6 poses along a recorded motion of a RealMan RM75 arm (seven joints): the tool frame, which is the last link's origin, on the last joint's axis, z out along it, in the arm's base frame.
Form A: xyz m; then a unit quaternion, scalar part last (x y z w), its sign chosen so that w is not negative.
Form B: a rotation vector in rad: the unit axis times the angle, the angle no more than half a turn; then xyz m. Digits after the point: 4 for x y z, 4 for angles.
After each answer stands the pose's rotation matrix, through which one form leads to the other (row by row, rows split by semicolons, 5 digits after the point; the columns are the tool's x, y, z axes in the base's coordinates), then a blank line. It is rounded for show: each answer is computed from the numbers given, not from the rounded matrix.
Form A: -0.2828, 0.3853, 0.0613, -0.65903, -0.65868, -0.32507, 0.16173
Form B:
-1.8811, -1.8801, -0.9278, -0.2828, 0.3853, 0.0613
-0.07905 0.97332 0.21540; 0.76303 -0.07997 0.64140; 0.64151 0.21506 -0.73635

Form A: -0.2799, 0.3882, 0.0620, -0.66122, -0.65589, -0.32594, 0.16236
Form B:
-1.8866, -1.8714, -0.9300, -0.2799, 0.3882, 0.0620
-0.07286 0.97321 0.21806; 0.76153 -0.08690 0.64227; 0.64402 0.21285 -0.73481

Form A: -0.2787, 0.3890, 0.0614, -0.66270, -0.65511, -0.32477, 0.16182
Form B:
-1.8914, -1.8698, -0.9269, -0.2787, 0.3890, 0.0614
-0.06929 0.97339 0.21843; 0.76317 -0.08929 0.64000; 0.64247 0.21104 -0.73668

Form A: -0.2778, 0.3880, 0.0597, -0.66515, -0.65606, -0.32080, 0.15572
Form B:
-1.9049, -1.8788, -0.9187, -0.2778, 0.3880, 0.0597
-0.06665 0.97267 0.22244; 0.77285 -0.09067 0.62808; 0.63108 0.21377 -0.74568

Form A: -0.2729, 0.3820, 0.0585, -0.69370, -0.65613, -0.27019, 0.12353
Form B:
-2.0230, -1.9134, -0.7879, -0.2729, 0.3820, 0.0585
-0.00703 0.97708 0.21276; 0.84357 -0.10846 0.52595; 0.53697 0.18318 -0.82347

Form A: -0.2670, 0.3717, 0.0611, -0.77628, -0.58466, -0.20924, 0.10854
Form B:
-2.2834, -1.7198, -0.6155, -0.2670, 0.3717, 0.0611
0.22878 0.95314 0.19794; 0.86230 -0.29278 0.41318; 0.45178 0.07615 -0.88888

